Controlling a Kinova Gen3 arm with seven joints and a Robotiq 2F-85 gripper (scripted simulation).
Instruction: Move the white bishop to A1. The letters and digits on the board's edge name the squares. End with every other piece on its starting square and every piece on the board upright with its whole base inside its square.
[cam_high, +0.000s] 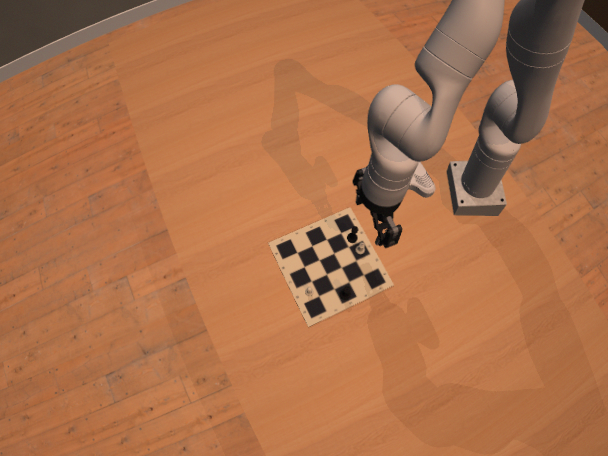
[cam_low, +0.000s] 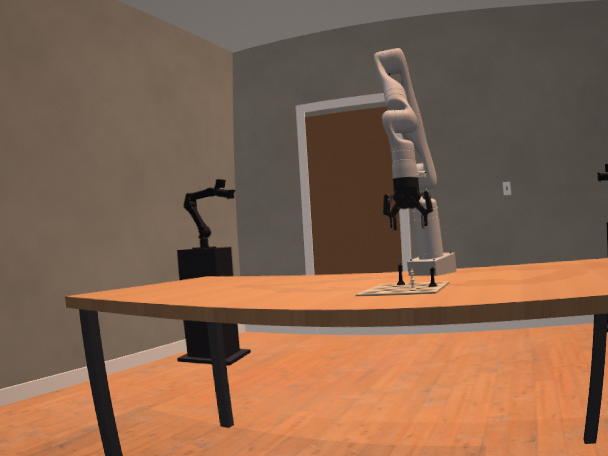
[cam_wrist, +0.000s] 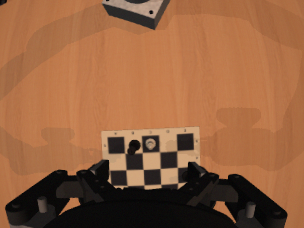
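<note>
The chessboard is 8 cm ahead of my hand, 1 cm to the right of it and 17 cm below it. Also, from my hand: white piece: 16 cm ahead, 1 cm to the left, 15 cm below.
</note>
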